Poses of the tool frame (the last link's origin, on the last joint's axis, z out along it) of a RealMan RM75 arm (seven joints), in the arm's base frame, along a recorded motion.
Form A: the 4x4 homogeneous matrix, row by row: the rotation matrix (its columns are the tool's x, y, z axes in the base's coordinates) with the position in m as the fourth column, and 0 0 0 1 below. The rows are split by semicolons.
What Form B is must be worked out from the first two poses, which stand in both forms.
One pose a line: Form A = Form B
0.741 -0.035 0.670 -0.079; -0.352 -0.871 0.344 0.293; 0.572 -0.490 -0.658 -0.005; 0 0 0 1 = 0.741 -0.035 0.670 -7.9; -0.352 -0.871 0.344 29.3; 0.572 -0.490 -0.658 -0.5; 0 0 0 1
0.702 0.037 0.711 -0.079; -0.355 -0.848 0.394 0.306; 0.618 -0.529 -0.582 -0.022; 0 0 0 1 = 0.702 0.037 0.711 -7.9; -0.355 -0.848 0.394 30.6; 0.618 -0.529 -0.582 -2.2; 0 0 0 1
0.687 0.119 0.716 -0.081; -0.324 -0.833 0.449 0.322; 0.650 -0.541 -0.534 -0.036; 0 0 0 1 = 0.687 0.119 0.716 -8.1; -0.324 -0.833 0.449 32.2; 0.650 -0.541 -0.534 -3.6; 0 0 0 1
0.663 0.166 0.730 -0.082; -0.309 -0.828 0.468 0.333; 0.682 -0.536 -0.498 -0.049; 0 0 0 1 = 0.663 0.166 0.730 -8.2; -0.309 -0.828 0.468 33.3; 0.682 -0.536 -0.498 -4.9; 0 0 0 1
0.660 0.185 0.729 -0.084; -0.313 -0.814 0.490 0.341; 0.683 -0.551 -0.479 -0.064; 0 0 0 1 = 0.660 0.185 0.729 -8.4; -0.313 -0.814 0.490 34.1; 0.683 -0.551 -0.479 -6.4; 0 0 0 1
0.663 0.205 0.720 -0.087; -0.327 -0.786 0.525 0.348; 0.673 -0.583 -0.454 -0.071; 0 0 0 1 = 0.663 0.205 0.720 -8.7; -0.327 -0.786 0.525 34.8; 0.673 -0.583 -0.454 -7.1; 0 0 0 1
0.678 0.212 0.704 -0.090; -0.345 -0.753 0.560 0.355; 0.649 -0.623 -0.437 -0.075; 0 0 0 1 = 0.678 0.212 0.704 -9.0; -0.345 -0.753 0.560 35.5; 0.649 -0.623 -0.437 -7.5; 0 0 0 1
